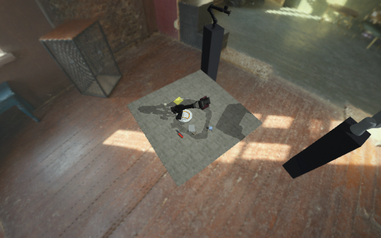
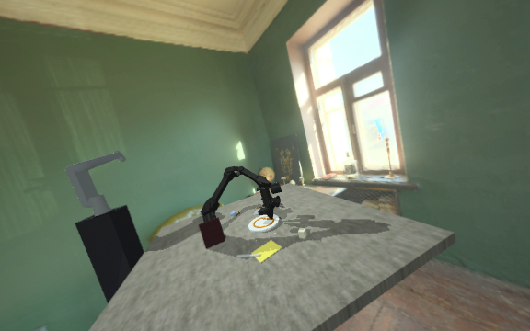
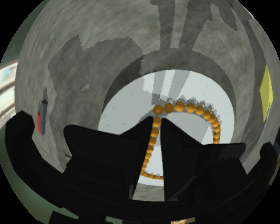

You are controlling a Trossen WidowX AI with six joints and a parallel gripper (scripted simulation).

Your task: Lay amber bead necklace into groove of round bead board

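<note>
Right now my gripper tip is 6 cm past the board, 1 cm to the right of it and 1 cm above it. The rest, counted from my gripper tip: red tool 11 cm ahead, 22 cm to the left, 1 cm below; grey square 5 cm behind, 21 cm to the left, 1 cm below; small white cube 9 cm ahead, 26 cm to the right.
</note>
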